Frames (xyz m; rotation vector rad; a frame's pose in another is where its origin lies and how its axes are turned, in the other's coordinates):
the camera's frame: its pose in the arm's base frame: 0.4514 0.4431 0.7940 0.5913 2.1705 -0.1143
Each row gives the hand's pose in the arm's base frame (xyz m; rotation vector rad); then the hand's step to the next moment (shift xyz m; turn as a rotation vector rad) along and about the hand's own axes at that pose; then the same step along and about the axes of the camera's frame.
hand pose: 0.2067 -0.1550 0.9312 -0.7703 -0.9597 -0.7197
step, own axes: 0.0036 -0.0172 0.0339 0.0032 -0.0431 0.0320
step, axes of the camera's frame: 0.0057 0.0062 -0.0373 0.0064 -0.0158 -0.0510
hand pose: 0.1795 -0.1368 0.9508 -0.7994 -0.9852 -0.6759
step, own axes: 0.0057 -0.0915 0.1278 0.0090 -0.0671 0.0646
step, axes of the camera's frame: 0.0323 0.0003 -0.1539 0.0105 -0.0155 -0.0917
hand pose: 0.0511 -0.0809 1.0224 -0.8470 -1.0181 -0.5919
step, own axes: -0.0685 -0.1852 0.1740 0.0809 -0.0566 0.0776
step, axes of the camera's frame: 0.1145 -0.0698 -0.2265 -0.0512 0.0188 -0.1131
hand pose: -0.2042 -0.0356 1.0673 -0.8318 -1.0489 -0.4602
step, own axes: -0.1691 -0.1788 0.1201 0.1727 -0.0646 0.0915
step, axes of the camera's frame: 0.1712 -0.1490 -0.1532 -0.1297 0.0513 -0.1514
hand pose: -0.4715 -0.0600 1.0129 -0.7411 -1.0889 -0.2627
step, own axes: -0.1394 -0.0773 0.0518 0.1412 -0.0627 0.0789
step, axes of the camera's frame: 0.1161 -0.1130 -0.0430 -0.1075 0.0349 -0.1316
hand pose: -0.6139 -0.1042 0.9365 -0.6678 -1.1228 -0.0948
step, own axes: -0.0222 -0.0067 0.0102 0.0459 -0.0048 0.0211
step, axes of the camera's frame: 0.0190 -0.0159 -0.0052 -0.0300 0.0236 -0.0334
